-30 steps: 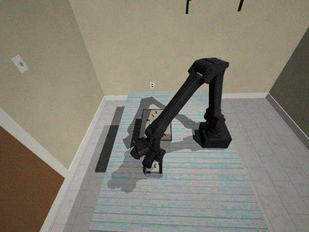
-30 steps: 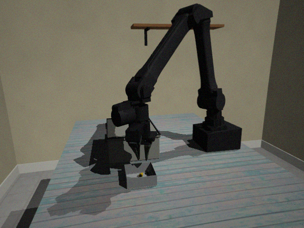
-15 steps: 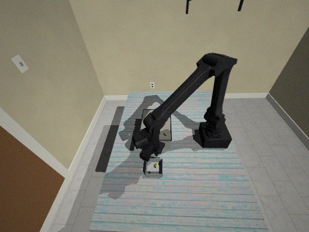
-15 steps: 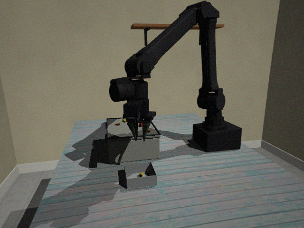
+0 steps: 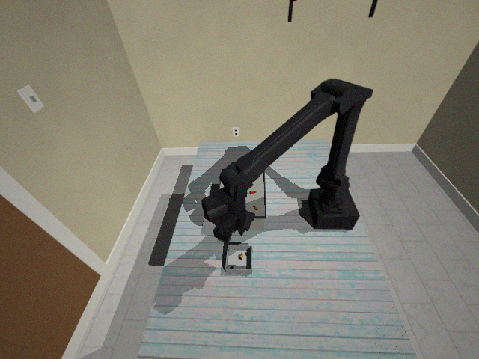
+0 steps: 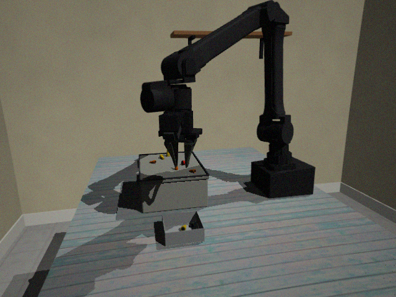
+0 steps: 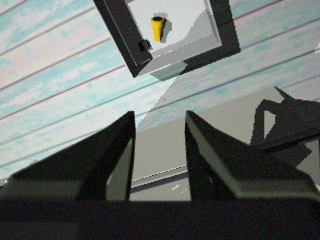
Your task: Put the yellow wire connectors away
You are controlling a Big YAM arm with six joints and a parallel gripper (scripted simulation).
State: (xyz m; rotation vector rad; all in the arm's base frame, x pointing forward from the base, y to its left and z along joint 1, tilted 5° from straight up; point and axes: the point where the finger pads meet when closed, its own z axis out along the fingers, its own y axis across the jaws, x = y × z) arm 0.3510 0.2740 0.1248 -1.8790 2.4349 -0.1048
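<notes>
My hand is 1 cm past the red connector, 26 cm to the left of it and 8 cm above it. Round my hand: grey tool case (4 cm ahead, 27 cm to the right, 11 cm below).
</notes>
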